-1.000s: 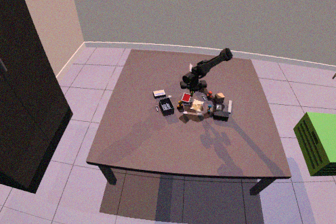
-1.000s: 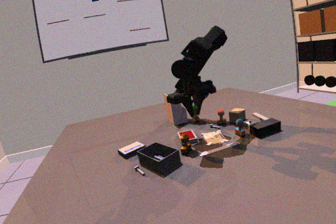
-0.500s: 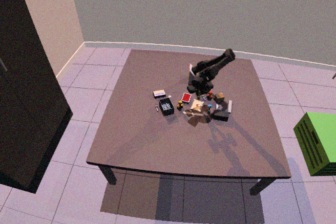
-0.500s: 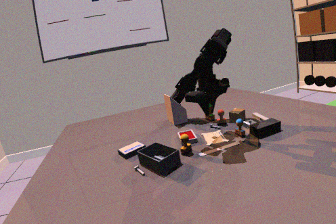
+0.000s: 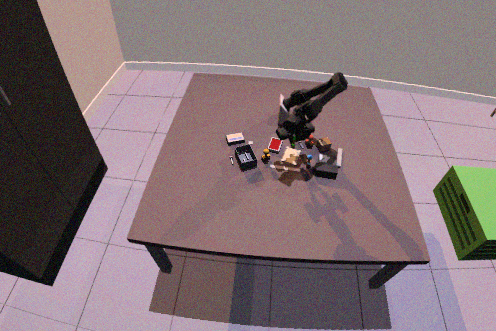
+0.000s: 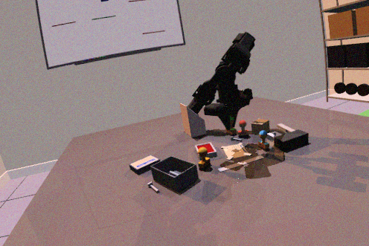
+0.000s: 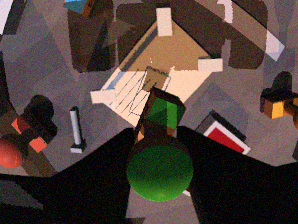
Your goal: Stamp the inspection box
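Now: the cream card 20 mm ahead of my gripper tip and 80 mm below it. Round my gripper tip: blue-knobbed stamp: 50 mm ahead, 90 mm to the left, 60 mm below; then red ink pad: 30 mm behind, 90 mm to the right, 70 mm below; then green-knobbed stamp: right at my gripper tip.
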